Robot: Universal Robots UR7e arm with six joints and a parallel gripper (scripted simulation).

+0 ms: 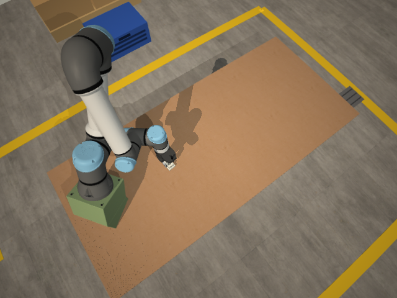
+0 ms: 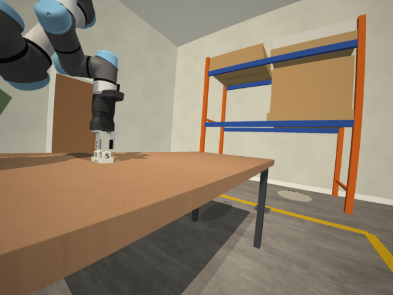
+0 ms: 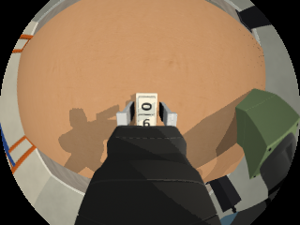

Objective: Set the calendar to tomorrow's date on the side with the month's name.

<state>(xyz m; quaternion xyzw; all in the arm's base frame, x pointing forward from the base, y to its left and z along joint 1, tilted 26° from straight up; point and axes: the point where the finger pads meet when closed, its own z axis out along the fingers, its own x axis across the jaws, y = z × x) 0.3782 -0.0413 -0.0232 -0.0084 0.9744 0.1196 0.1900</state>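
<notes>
Now: the white calendar tray 20 mm to the left of my hand and 60 mm below it.
</notes>
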